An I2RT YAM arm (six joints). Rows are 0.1 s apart.
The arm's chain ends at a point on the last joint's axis. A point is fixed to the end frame.
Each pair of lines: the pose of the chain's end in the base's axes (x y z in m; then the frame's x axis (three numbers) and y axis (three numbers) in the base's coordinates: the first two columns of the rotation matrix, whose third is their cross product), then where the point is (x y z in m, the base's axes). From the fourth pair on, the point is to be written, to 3 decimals.
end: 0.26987, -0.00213, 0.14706, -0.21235, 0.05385, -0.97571, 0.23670, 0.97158, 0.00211
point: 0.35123 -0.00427 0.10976
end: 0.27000, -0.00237, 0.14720, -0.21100, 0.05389, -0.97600, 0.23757, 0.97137, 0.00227
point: 0.35141 -0.00459 0.11001
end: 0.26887, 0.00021, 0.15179, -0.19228, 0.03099, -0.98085, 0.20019, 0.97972, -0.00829
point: 0.35107 0.00057 0.11632
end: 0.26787, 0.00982, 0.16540, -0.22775, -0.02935, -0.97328, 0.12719, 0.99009, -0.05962
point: 0.349 0.014 0.127
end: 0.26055, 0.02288, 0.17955, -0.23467, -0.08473, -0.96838, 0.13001, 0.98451, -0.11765
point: 0.341 0.025 0.140
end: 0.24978, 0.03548, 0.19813, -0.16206, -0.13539, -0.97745, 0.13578, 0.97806, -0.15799
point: 0.333 0.036 0.165
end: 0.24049, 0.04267, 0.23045, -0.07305, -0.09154, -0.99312, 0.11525, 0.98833, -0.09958
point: 0.326 0.047 0.205
